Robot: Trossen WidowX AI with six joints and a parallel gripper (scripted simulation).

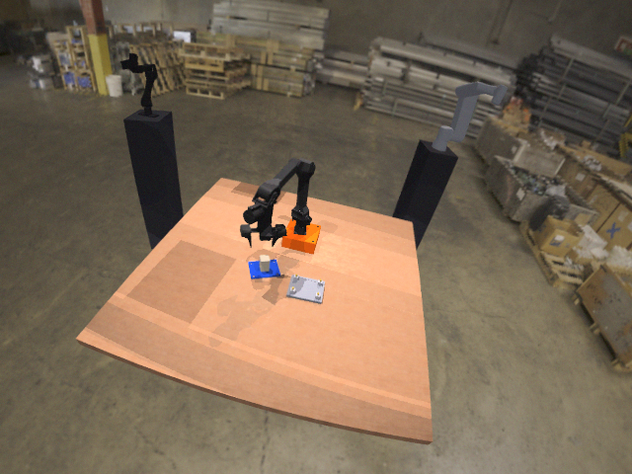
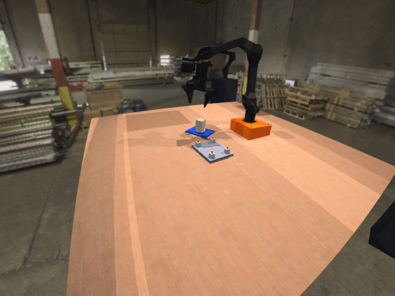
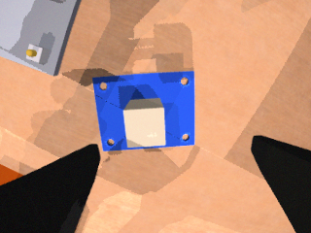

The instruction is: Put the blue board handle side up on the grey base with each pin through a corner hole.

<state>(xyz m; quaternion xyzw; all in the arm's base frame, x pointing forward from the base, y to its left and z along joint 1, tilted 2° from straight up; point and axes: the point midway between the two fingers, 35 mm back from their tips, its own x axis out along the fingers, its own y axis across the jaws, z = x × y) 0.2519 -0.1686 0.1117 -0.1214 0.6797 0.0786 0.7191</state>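
The blue board lies 130 mm below my gripper tip, 20 mm to the left of it and 20 mm behind it. Also, from my gripper tip: grey base (210 mm to the left, 140 mm below, 80 mm ahead).
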